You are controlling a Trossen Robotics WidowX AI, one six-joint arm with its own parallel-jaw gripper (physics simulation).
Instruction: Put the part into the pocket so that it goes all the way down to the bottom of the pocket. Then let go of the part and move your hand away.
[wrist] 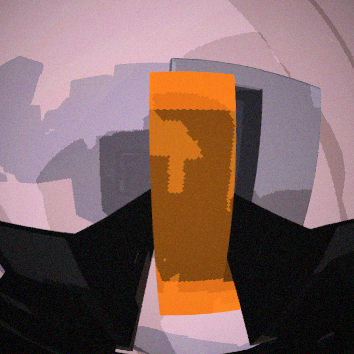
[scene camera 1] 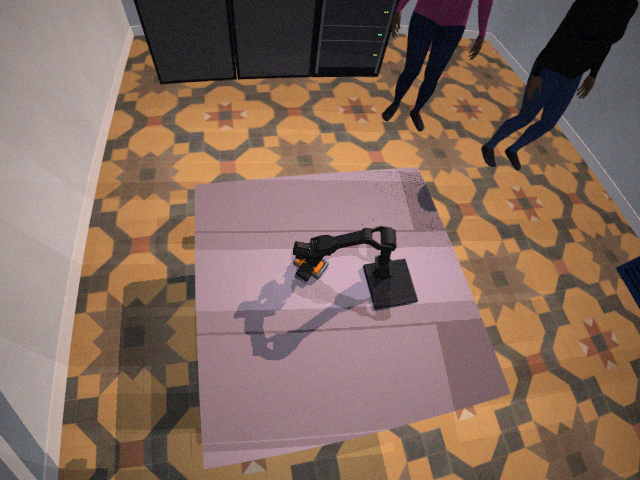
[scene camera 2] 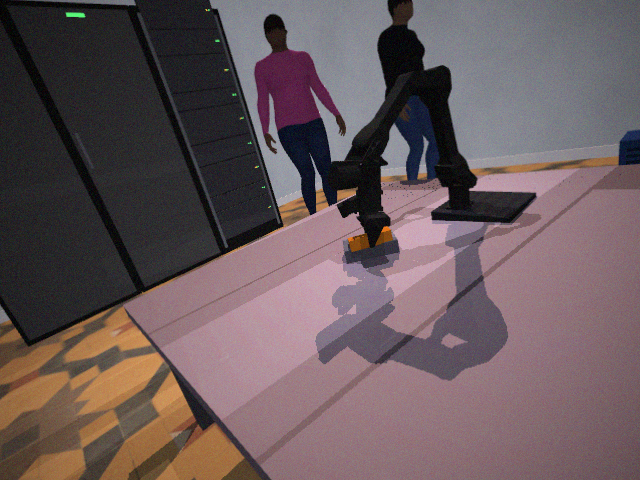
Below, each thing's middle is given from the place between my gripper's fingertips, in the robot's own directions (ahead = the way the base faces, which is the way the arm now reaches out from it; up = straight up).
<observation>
I see the grey pocket block (wrist: 277,118) 3 cm behind my hand, 2 cm to the right of it and 1 cm below it. From my hand the other things lie so: orange part (wrist: 191,114): 2 cm above, 1 cm behind.
</observation>
